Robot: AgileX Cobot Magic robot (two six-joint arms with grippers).
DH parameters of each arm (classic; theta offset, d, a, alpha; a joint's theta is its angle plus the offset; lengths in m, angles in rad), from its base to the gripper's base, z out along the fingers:
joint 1: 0 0.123 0 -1.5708
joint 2: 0.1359 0 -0.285 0
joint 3: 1.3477 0 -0.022 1.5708
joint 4: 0 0.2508 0 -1.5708
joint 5: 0 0 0.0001 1.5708
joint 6: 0 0.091 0 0
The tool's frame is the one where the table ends.
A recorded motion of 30 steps. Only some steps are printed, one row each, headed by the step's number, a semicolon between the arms.
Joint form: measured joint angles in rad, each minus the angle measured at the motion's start. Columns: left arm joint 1, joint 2, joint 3, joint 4, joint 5, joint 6; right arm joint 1, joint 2, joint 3, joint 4, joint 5, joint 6.
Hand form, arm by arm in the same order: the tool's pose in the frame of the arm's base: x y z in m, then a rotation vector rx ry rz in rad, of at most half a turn. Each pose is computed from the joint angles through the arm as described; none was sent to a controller.
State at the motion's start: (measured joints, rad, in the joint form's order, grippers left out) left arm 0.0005 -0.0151 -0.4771 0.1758 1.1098 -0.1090; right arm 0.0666 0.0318 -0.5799 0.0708 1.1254 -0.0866
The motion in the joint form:
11: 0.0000 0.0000 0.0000 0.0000 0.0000 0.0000; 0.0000 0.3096 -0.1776 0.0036 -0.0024 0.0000
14: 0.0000 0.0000 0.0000 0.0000 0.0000 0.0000; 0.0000 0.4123 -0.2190 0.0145 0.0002 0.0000
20: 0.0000 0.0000 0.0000 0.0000 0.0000 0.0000; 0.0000 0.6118 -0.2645 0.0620 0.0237 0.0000
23: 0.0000 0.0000 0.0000 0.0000 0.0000 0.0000; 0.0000 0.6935 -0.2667 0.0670 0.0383 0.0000
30: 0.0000 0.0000 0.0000 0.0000 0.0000 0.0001; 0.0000 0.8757 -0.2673 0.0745 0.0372 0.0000
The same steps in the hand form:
11: -0.0073 0.0143 0.2680 -0.1270 2.0873 0.1467; 0.0294 0.0081 0.3414 -0.1700 2.1823 0.0803
14: -0.0073 0.0143 0.2680 -0.1270 2.0873 0.1467; 0.0487 0.0103 0.3491 -0.1722 2.2457 0.0957
20: -0.0073 0.0143 0.2680 -0.1270 2.0873 0.1467; 0.0896 0.0170 0.3473 -0.1742 2.4204 0.1627
23: -0.0073 0.0143 0.2680 -0.1270 2.0873 0.1467; 0.1064 0.0186 0.3391 -0.1748 2.5141 0.1736
30: -0.0073 0.0143 0.2680 -0.1269 2.0874 0.1468; 0.1438 0.0217 0.3163 -0.1685 2.6942 0.1916

